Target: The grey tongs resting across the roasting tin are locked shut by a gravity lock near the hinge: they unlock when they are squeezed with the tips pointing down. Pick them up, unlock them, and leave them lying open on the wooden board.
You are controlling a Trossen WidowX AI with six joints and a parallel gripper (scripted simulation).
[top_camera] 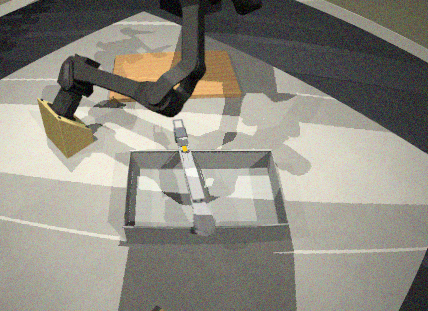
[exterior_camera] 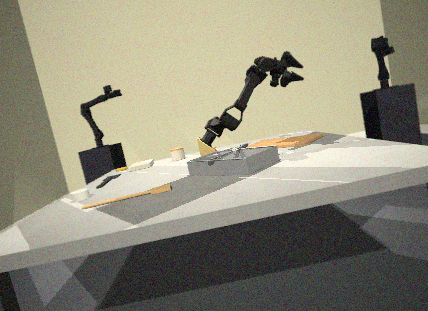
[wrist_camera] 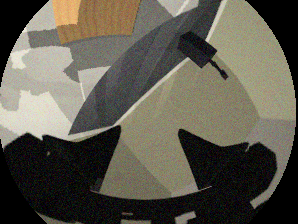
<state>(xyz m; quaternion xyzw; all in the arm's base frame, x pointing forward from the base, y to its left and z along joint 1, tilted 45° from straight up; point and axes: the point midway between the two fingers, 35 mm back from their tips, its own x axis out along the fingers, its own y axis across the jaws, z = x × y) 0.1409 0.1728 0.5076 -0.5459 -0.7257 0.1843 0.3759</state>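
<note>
Right now the yellow lock is 350 mm to the right of my gripper tip, 250 mm below it and 150 mm ahead of it. Also, from my gripper tip: wooden board (310 mm below, 160 mm behind, 130 mm to the right); cup (720 mm to the right, 360 mm behind, 280 mm below); grey roasting tin (390 mm to the right, 290 mm below, 240 mm ahead).
</note>
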